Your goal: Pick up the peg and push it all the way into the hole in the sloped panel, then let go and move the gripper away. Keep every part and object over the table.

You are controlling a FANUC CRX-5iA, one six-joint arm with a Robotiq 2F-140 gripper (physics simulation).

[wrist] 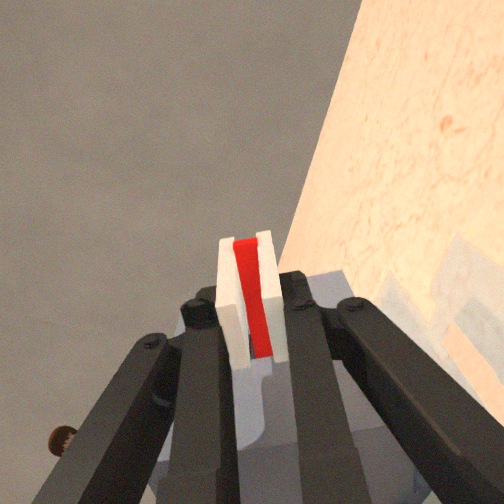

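My gripper is shut on the red peg, which sits squeezed between the two white finger pads and runs along them up to their tips. The black finger links fill the lower part of the wrist view. Behind and below the fingers lies a grey-blue block, partly hidden by them; I cannot tell whether it is the sloped panel. No hole is visible.
The light wooden table top fills the right side, its edge running diagonally from the top centre down to the fingers. Grey floor lies to the left of it. A small brown round object shows at the lower left.
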